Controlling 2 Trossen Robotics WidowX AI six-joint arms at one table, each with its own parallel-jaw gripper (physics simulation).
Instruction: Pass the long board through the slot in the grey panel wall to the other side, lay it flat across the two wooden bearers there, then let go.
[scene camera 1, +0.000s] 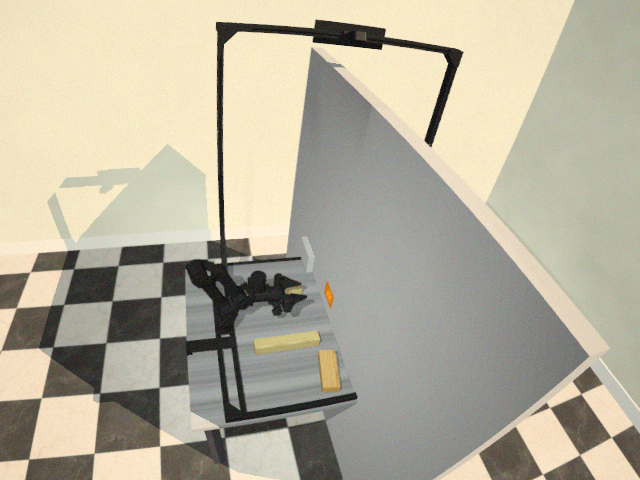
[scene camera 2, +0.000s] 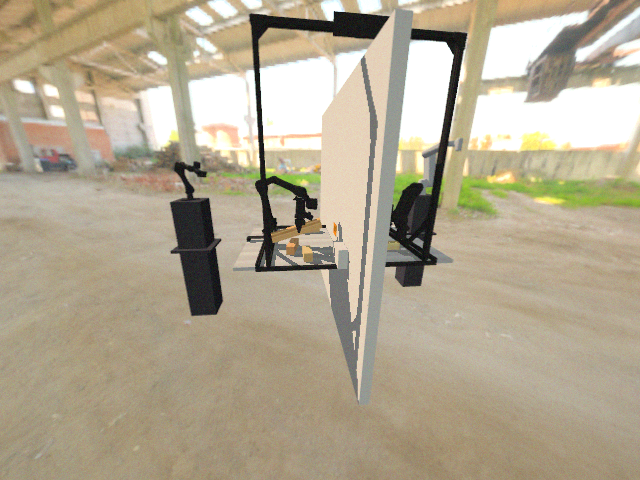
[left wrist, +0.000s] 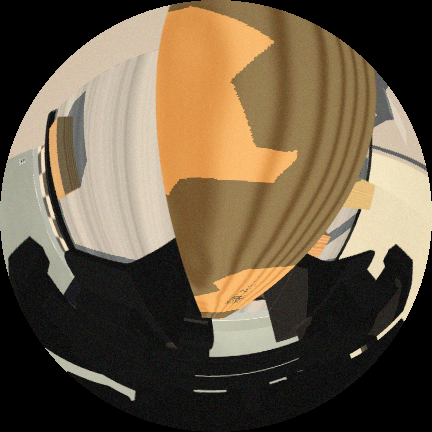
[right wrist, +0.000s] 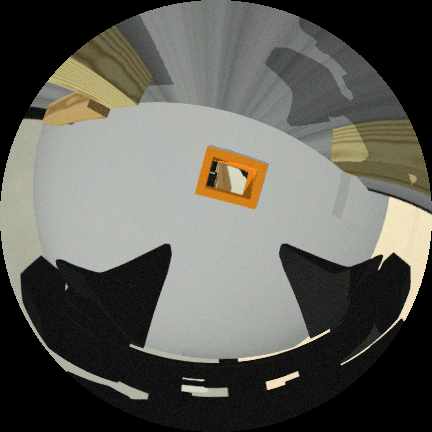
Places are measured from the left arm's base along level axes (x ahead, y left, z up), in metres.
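Where they show: left gripper, fingertip midpoint: (scene camera 2: 298, 231) (right wrist: 221, 173); right gripper, fingertip midpoint: (scene camera 1: 303, 290) (right wrist: 227, 250); right arm's base at its link origin: (scene camera 1: 224, 327) (scene camera 2: 400, 237).
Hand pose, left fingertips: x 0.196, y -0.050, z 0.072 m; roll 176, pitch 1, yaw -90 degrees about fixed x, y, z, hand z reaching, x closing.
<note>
Things, the pixels of their top centre, and the offset from my left fingertips. "spot": a spot on its surface instead.
- orange-framed slot at a spot on its surface: (right wrist: 204, 172) spot: dx +0.288, dy +0.046, dz +0.014 m
- orange-brown block at its top centre: (right wrist: 68, 118) (scene camera 1: 329, 368) dx +0.360, dy +0.304, dz -0.053 m
The long board (scene camera 2: 282, 235) (left wrist: 215, 125) is on the left arm's side of the grey panel wall (scene camera 1: 413, 258) (scene camera 2: 343, 129) (right wrist: 125, 200). It slants up toward the panel in scene camera 2, its end a little short of the orange-framed slot (scene camera 1: 328, 295) (scene camera 2: 334, 227) (right wrist: 204, 172). My left gripper (scene camera 2: 298, 228) (left wrist: 224, 232) is shut on the board, above the table. My right gripper (scene camera 1: 303, 290) (right wrist: 227, 250) is open and empty, facing the panel near the slot. Wood shows through the slot in the right wrist view. One bearer (scene camera 1: 286, 342) (right wrist: 117, 65) lies beside the right gripper; the other bearer (scene camera 1: 293, 290) (right wrist: 390, 145) lies partly hidden beneath it.
On the right arm's side an orange-brown block (scene camera 1: 329, 370) (right wrist: 75, 109) lies near the panel. On the left arm's side two blocks (scene camera 2: 292, 248) (scene camera 2: 307, 253) lie below the board. A pale bracket (scene camera 1: 308, 254) (scene camera 2: 342, 257) stands at the panel's foot. A black frame (scene camera 1: 221, 155) (scene camera 2: 260, 103) surrounds the table.
</note>
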